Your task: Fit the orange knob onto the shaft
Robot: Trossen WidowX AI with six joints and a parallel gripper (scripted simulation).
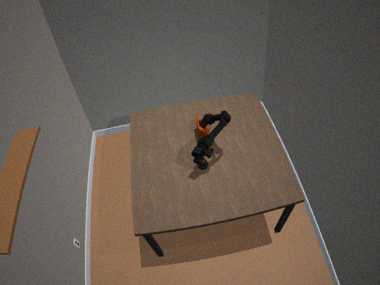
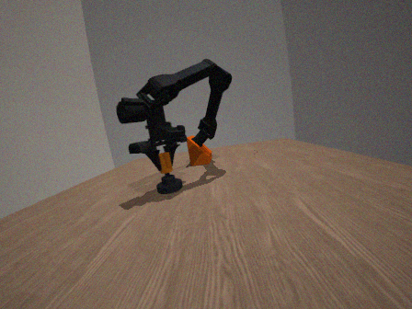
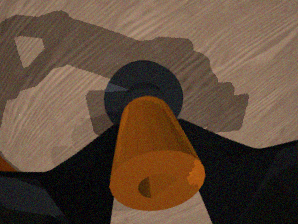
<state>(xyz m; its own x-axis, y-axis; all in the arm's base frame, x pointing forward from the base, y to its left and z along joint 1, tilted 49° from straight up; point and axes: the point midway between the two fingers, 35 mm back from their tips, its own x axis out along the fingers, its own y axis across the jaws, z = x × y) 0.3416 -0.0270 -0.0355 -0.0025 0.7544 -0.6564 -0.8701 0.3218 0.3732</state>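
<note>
The orange knob is 20 mm above my gripper tip. From my gripper tip the other things lie so: dark round pedestal (40 mm below).
</note>
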